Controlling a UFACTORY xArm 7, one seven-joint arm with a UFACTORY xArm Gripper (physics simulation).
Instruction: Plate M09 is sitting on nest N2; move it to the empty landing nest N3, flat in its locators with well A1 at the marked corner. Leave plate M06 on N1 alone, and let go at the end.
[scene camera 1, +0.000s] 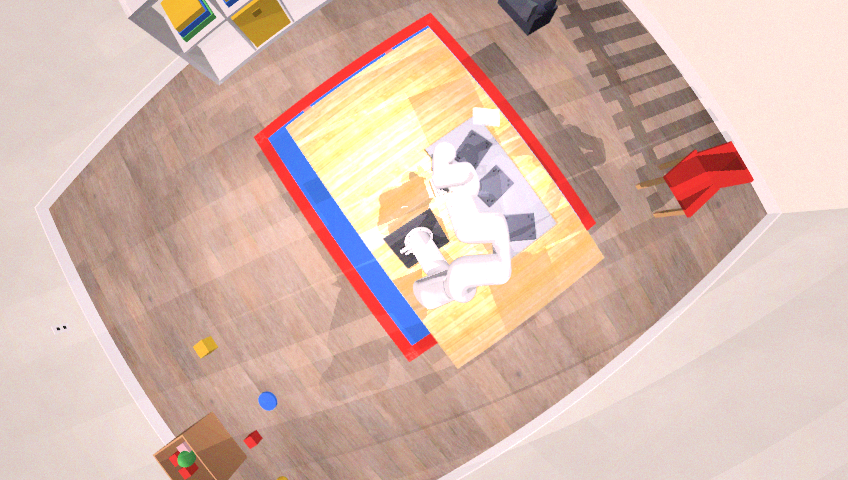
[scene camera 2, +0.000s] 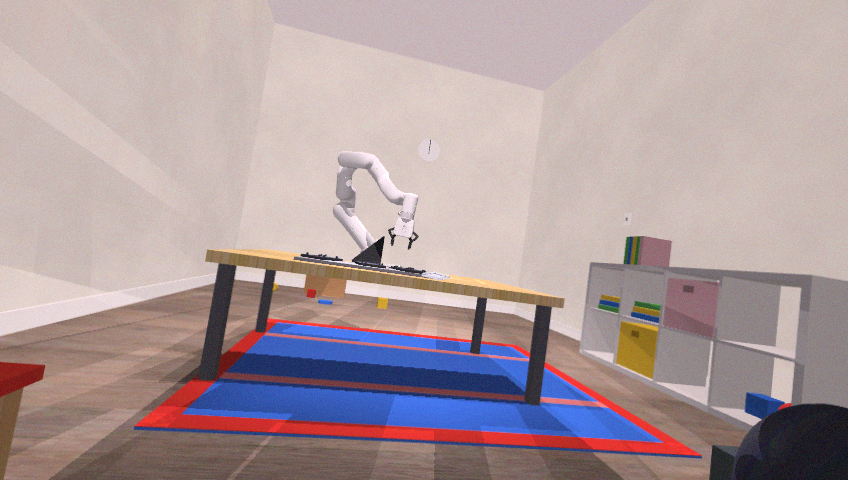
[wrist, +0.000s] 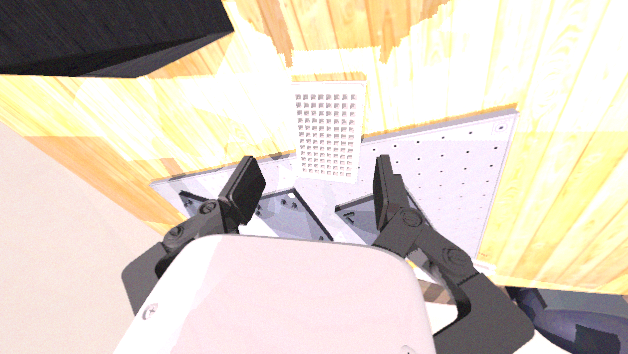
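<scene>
A white plate with a grid of wells (wrist: 327, 132) lies partly on the grey perforated board (scene camera 1: 529, 191) (wrist: 430, 175) and partly beyond its edge; its label cannot be read. Three dark nests show: one on the right in the wrist view (wrist: 356, 216) (scene camera 1: 473, 148), a middle one (wrist: 296, 220) (scene camera 1: 495, 185) and one further left (wrist: 189, 201) (scene camera 1: 521, 227). Their visible parts are bare; their numbers cannot be read. A second white piece (scene camera 1: 486, 115) (wrist: 484, 265) lies at the board's end. My gripper (scene camera 2: 401, 243) (wrist: 314, 169) is open and empty, above the board.
The wooden table (scene camera 1: 351, 148) (scene camera 2: 499, 288) (wrist: 560, 175) carries all this. The arm's dark base plate (scene camera 1: 436, 231) is beside the board, and a dark sloping shape (scene camera 2: 373, 251) rises behind the nests. A large black shape (wrist: 100, 35) fills the wrist view's upper left.
</scene>
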